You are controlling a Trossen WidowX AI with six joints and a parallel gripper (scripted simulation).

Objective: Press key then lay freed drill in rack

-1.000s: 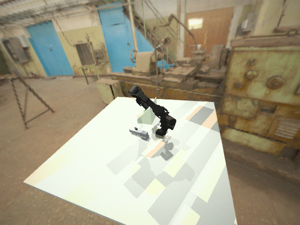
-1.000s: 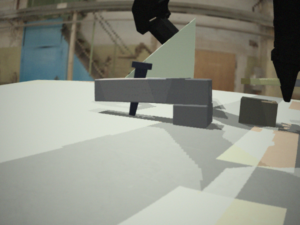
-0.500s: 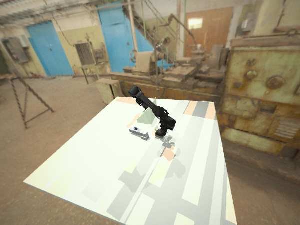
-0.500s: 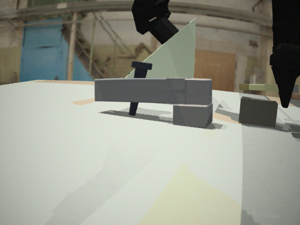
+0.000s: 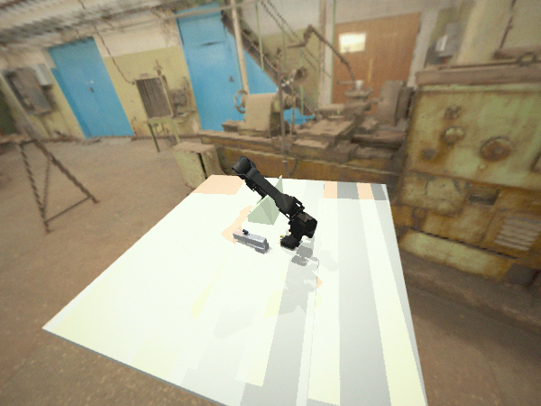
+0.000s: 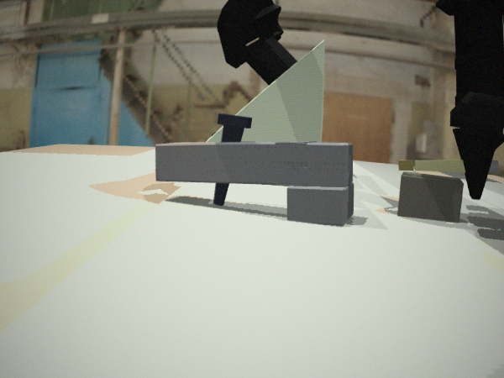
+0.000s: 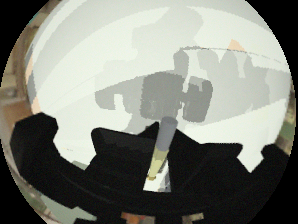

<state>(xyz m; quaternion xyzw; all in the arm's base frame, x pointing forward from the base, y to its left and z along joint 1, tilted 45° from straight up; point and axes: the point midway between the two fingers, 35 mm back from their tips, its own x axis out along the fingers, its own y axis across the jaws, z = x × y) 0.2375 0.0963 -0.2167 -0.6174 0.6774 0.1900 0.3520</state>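
Now: gripper tip 4 cm to the left of the drill, 3 cm below it and 1 cm past it. Also, from my gripper tip: grey housing bar: 23 cm to the right, 2 cm ahead, 1 cm above; key: 25 cm to the right, 3 cm above, 1 cm ahead; grey-brown block: 5 cm to the right, 1 cm behind.
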